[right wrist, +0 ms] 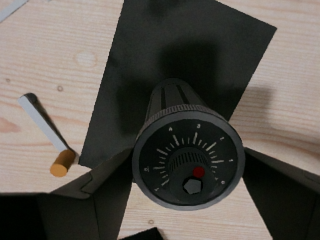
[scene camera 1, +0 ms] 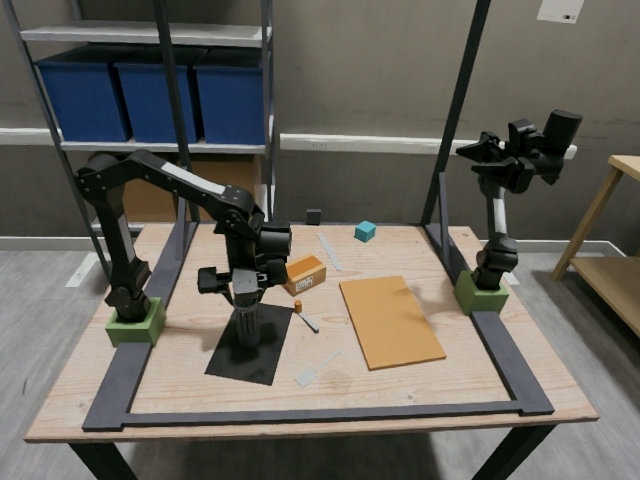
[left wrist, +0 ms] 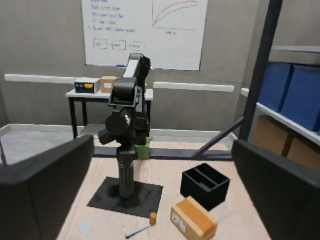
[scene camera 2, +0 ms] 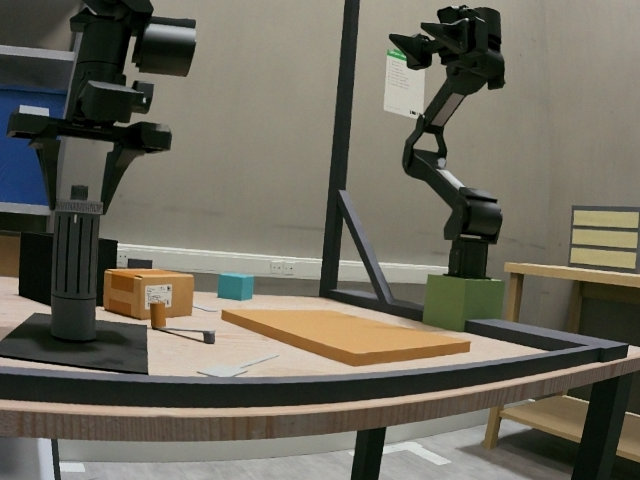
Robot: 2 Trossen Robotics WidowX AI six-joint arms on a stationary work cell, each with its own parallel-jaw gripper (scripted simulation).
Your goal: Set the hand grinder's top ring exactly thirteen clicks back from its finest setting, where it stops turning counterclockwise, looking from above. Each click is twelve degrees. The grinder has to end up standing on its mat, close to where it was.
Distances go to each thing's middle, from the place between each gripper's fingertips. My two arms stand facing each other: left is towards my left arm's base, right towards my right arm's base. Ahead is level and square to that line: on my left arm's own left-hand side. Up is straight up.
The top ring (right wrist: 187, 125) is 3 cm below my right hand. Round my right hand: dark hand grinder (scene camera 2: 75, 239) (1 cm ahead, 6 cm below); crank (scene camera 2: 157, 310) (5 cm behind, 15 cm to the left, 16 cm below); black mat (scene camera 1: 258, 364) (1 cm behind, 1 cm to the left, 17 cm below).
Right now my left hand is 1 cm short of the orange board (scene camera 2: 356, 341), 12 cm to the left of it and 46 cm above it. From my left hand the other things lie so: crank 1 cm behind, 34 cm to the right, 45 cm below; then teal cube (scene camera 2: 237, 287) 38 cm behind, 8 cm to the right, 44 cm below; then cardboard box (scene camera 2: 128, 292) 17 cm behind, 34 cm to the right, 43 cm below.
